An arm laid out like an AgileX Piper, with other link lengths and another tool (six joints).
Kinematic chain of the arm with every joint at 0, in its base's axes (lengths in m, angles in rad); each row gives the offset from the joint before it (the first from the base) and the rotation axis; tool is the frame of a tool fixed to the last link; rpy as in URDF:
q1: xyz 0 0 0.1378 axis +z
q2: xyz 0 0 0 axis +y
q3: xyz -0.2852 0 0.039 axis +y
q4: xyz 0.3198 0 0.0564 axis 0.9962 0 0.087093
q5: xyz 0 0 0 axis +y
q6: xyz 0.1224 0 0.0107 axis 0.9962 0 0.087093
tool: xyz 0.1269 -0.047 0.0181 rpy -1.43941 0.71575 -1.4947
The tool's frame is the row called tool.
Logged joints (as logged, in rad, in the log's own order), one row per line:
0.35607, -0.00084, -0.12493, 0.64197, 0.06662, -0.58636
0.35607, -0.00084, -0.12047, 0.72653, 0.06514, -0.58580
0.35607, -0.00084, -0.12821, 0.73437, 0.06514, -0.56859
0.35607, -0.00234, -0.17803, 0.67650, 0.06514, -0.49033
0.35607, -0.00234, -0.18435, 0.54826, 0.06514, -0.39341
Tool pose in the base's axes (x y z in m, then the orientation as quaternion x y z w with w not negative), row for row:
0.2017, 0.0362, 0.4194, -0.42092, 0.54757, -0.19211, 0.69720
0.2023, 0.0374, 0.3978, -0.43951, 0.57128, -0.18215, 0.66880
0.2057, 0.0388, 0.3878, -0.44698, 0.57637, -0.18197, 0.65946
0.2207, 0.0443, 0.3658, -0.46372, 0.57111, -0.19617, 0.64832
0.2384, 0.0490, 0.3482, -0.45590, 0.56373, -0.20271, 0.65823
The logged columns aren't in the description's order. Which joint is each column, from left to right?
Columns, left to right: q1, q2, q6, q5, q4, q3.
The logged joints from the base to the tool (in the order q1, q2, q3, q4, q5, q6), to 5 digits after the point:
0.35607, -0.00084, -0.58636, 0.06662, 0.64197, -0.12493
0.35607, -0.00084, -0.58580, 0.06514, 0.72653, -0.12047
0.35607, -0.00084, -0.56859, 0.06514, 0.73437, -0.12821
0.35607, -0.00234, -0.49033, 0.06514, 0.67650, -0.17803
0.35607, -0.00234, -0.39341, 0.06514, 0.54826, -0.18435

